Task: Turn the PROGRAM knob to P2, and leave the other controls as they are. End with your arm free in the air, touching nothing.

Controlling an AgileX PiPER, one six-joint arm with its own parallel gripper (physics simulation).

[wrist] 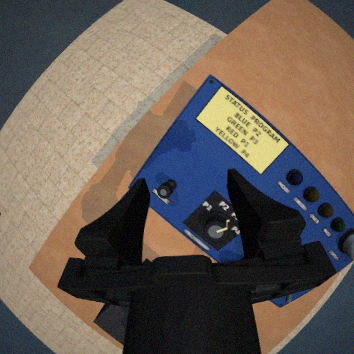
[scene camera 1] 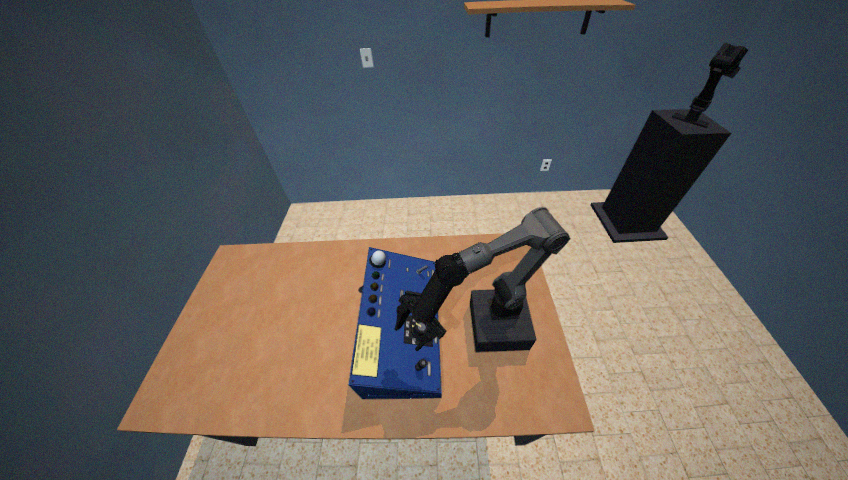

My gripper shows in the wrist view and in scene camera 1. One and the same spot on my gripper: (scene camera 1: 403, 312) is (wrist: 263, 228).
